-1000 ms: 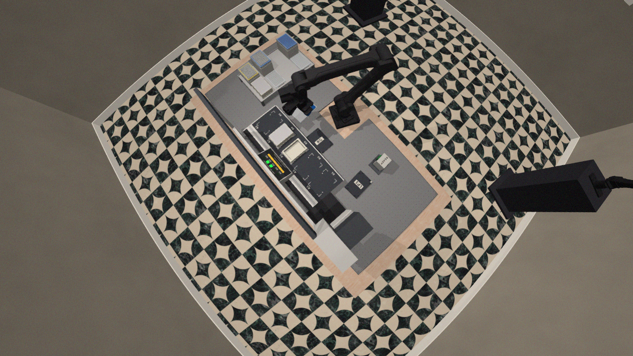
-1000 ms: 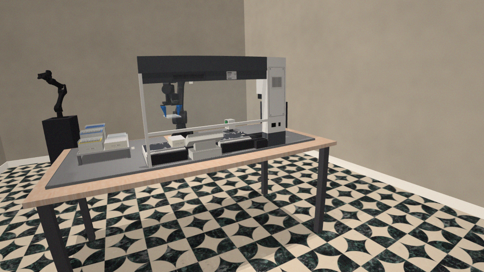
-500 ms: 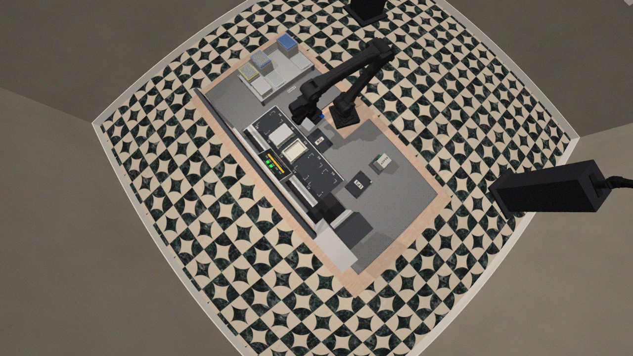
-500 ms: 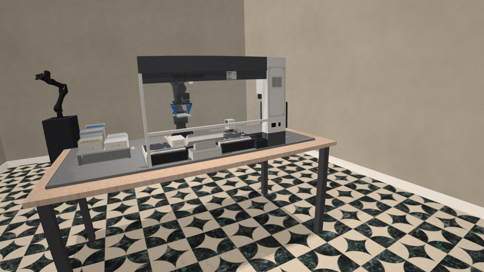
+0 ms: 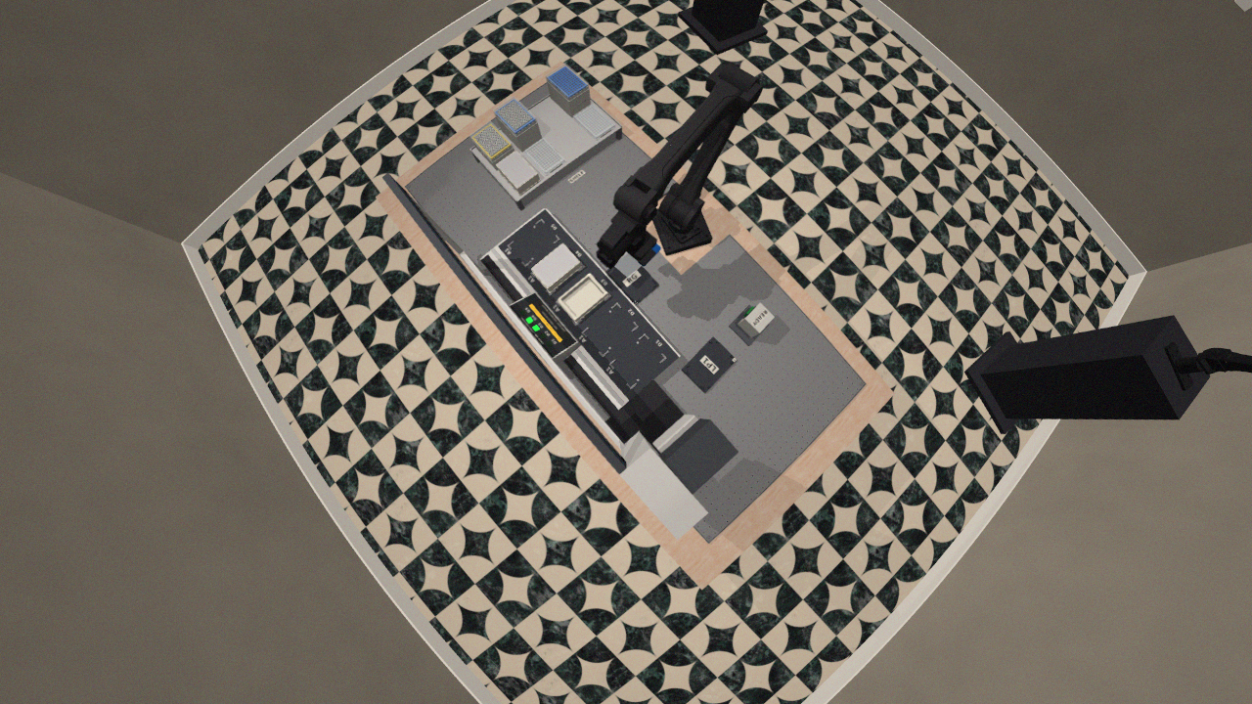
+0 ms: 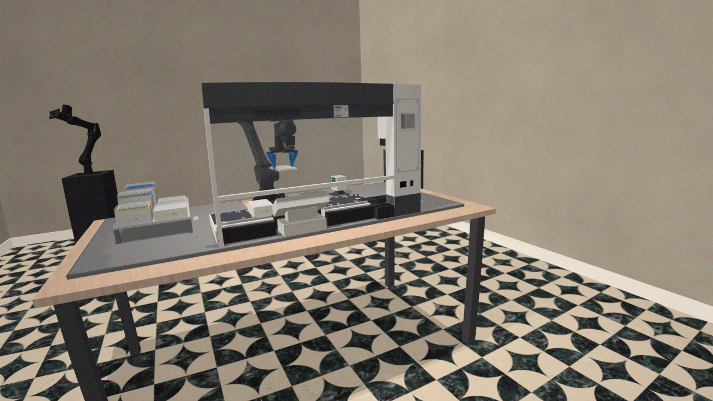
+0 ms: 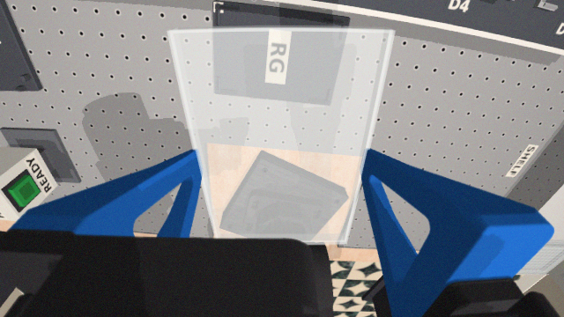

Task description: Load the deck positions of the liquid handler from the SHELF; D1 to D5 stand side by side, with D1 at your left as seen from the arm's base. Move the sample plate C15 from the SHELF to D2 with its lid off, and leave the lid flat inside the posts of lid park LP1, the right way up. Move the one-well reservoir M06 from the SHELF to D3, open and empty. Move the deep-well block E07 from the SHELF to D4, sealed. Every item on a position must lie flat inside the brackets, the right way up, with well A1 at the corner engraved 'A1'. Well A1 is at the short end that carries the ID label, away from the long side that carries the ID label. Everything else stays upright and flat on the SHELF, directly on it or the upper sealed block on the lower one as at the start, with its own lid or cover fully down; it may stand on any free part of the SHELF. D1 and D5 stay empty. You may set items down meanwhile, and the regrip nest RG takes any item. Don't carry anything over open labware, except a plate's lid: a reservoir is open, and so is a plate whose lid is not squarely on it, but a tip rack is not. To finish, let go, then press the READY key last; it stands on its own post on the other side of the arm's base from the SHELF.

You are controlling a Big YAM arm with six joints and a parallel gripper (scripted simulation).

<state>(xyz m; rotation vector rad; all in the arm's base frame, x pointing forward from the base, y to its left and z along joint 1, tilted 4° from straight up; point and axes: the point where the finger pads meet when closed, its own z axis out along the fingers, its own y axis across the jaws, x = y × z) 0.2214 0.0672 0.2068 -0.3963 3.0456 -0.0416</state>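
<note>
Right now the dark lid park LP1 is 5 cm behind my hand, 36 cm to the left of it and 21 cm below it. From my hand the other things lie so: clear plate lid (1 cm below); then regrip nest RG (21 cm below); then cream one-well reservoir (17 cm ahead, 1 cm to the right, 15 cm below).
</note>
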